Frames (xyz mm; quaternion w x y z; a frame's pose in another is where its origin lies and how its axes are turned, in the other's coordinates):
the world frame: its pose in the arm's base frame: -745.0 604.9 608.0 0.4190 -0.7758 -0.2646 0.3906
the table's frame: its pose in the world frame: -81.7 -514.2 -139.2 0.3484 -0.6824 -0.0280 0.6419
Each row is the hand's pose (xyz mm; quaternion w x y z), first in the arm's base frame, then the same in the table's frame.
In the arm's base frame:
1: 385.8 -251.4 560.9 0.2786 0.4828 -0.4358 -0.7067
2: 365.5 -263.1 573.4 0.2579 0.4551 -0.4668 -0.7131
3: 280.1 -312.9 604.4 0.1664 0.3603 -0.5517 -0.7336
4: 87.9 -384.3 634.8 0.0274 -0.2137 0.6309 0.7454
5: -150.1 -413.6 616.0 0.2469 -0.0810 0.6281 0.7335
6: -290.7 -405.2 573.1 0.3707 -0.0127 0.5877 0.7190
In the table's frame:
1: 1537.2 -264.9 313.6 0.7536 0.1277 -0.6306 -0.1347
2: 1523.5 -253.7 333.4 0.7260 0.1315 -0.6645 -0.1182
3: 1470.2 -227.5 418.3 0.6154 0.1544 -0.7687 -0.0811
4: 1337.4 -213.1 576.8 0.3992 0.2170 -0.8887 -0.0610
5: 1154.1 -259.1 725.6 0.1602 0.2896 -0.9391 -0.0925
6: 1039.1 -321.1 793.3 0.0232 0.3263 -0.9355 -0.1339

